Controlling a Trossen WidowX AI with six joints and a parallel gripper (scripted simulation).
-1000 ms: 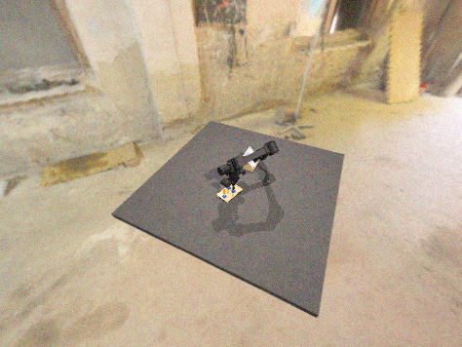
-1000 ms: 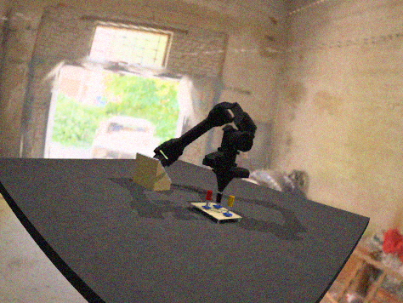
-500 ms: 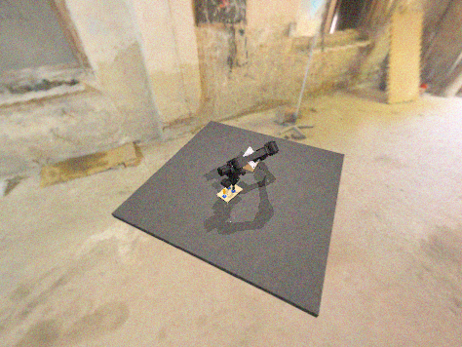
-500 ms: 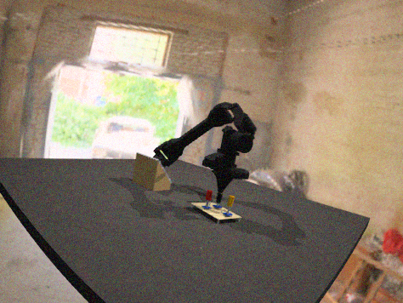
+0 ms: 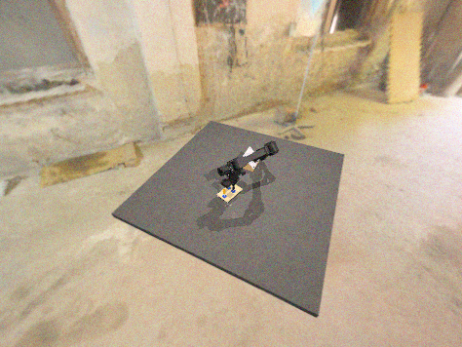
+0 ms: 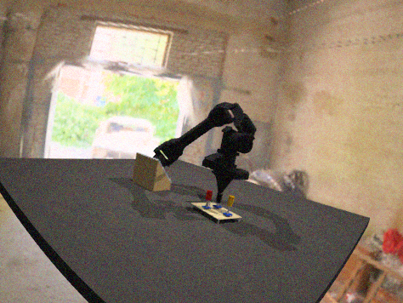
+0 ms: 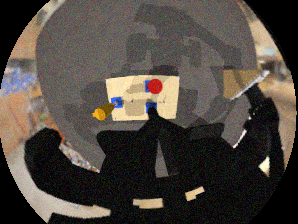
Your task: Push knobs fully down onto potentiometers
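The black knob is 1 cm below my gripper tip. From my gripper tip the other things lie so: yellow knob: 7 cm ahead, 3 cm to the right.
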